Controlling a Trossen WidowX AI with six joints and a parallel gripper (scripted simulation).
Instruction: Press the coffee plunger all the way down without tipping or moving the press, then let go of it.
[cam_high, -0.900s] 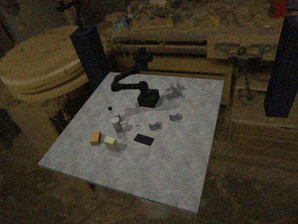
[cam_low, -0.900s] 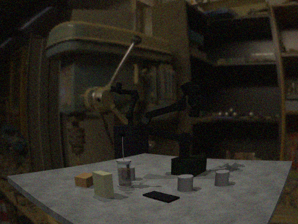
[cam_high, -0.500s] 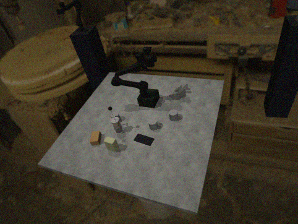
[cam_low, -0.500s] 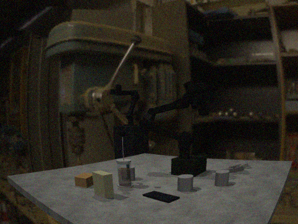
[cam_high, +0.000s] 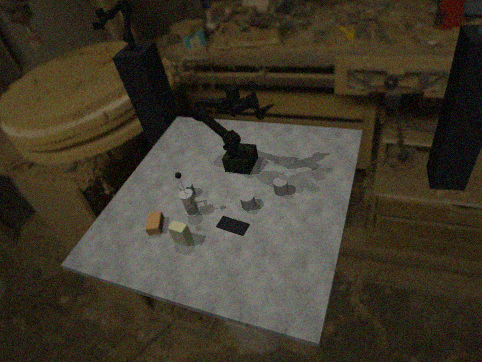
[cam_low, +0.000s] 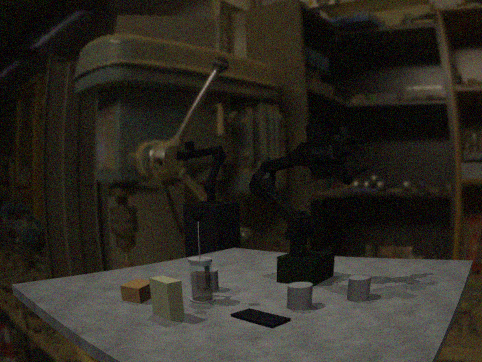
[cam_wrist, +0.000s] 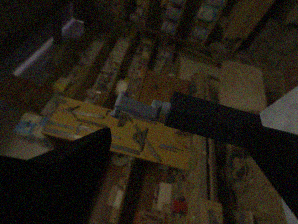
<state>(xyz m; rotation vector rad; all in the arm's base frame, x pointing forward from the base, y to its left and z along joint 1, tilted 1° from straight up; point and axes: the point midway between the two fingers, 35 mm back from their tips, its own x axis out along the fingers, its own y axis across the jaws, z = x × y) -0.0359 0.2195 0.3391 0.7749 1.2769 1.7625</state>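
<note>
Now: gripper tip 39 cm short of the coffee press, 40 cm to the left of it and 31 cm above it. Round my gripper tip: flat black plate: 48 cm ahead, 16 cm to the right, 43 cm below.
</note>
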